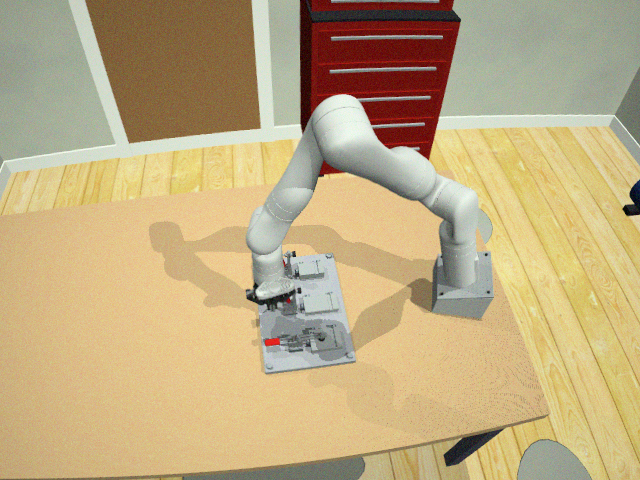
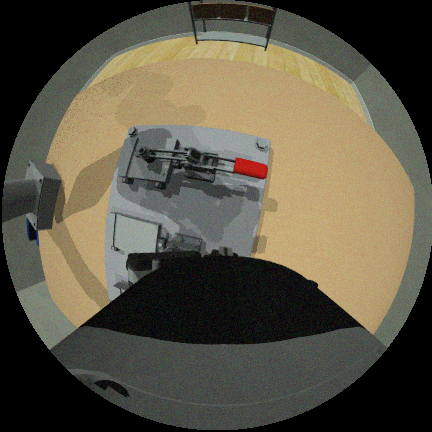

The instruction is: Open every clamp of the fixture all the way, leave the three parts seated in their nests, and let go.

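Seen in the pictures: gripper, fingertip midpoint: (image 1: 272, 308); arm's base, origin of the base link: (image 1: 460, 274) (image 2: 30, 195).
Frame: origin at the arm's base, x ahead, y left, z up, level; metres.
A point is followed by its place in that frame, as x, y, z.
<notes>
The grey fixture plate (image 1: 343, 305) {0.323, 0.044, -0.077} (image 2: 225, 139) {0.471, 0.213, -0.077} lies in the middle of the table. The front clamp's red handle (image 1: 272, 342) {0.511, 0.174, -0.036} (image 2: 250, 167) {0.511, 0.171, -0.036} lies flat, and its arm reaches over the front nest (image 2: 146, 160). The back clamp's red handle (image 1: 286, 261) {0.475, -0.059, -0.011} stands up beside the back part (image 1: 310, 269) {0.412, -0.059, -0.051}. My gripper (image 1: 281, 300) {0.515, 0.071, -0.045} (image 2: 223, 255) {0.515, 0.071, -0.045} is shut with nothing between the fingers. It sits low at the middle clamp (image 1: 290, 307) {0.469, 0.063, -0.042}, whose handle is mostly hidden by it. The middle part (image 1: 320, 302) {0.386, 0.043, -0.061} (image 2: 135, 233) {0.398, 0.051, -0.061} sits in its nest.
The fixture rests on a tan table (image 1: 175, 333) {0.783, 0.124, -0.092}. The arm's grey base block (image 1: 461, 290) {0.009, 0.053, 0.001} stands to the right of the fixture. A red drawer cabinet (image 1: 380, 71) stands behind the table on the wooden floor.
</notes>
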